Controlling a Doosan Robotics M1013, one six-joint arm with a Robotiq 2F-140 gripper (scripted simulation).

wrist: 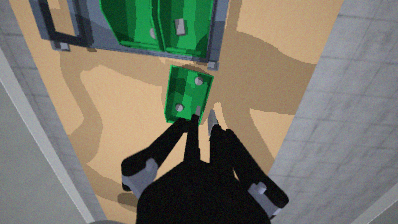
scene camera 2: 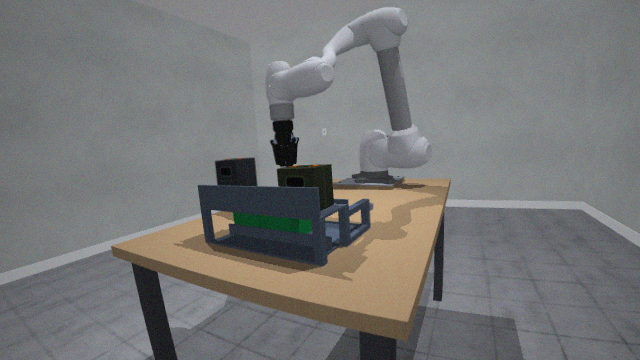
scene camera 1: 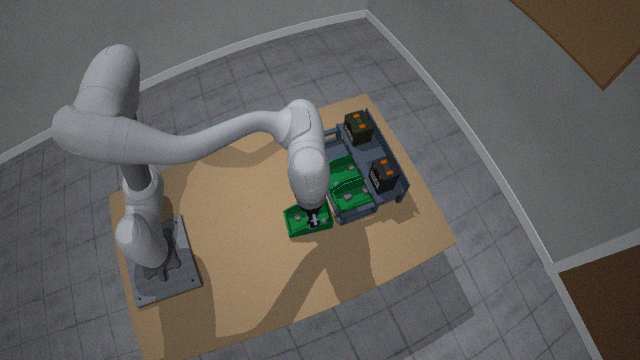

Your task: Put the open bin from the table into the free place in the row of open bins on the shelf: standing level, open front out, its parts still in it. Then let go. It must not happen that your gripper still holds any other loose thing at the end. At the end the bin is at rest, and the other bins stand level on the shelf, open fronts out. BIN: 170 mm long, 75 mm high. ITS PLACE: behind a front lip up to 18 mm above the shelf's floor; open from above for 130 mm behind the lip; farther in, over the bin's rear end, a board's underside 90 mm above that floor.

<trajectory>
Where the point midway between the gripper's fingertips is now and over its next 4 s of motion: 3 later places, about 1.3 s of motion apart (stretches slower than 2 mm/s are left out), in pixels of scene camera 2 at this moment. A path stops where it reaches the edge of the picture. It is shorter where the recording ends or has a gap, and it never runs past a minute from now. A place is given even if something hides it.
My gripper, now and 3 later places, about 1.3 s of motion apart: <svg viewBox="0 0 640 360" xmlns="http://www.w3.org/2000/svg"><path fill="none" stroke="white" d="M287 183L288 189L289 199L288 194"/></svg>
</trajectory>
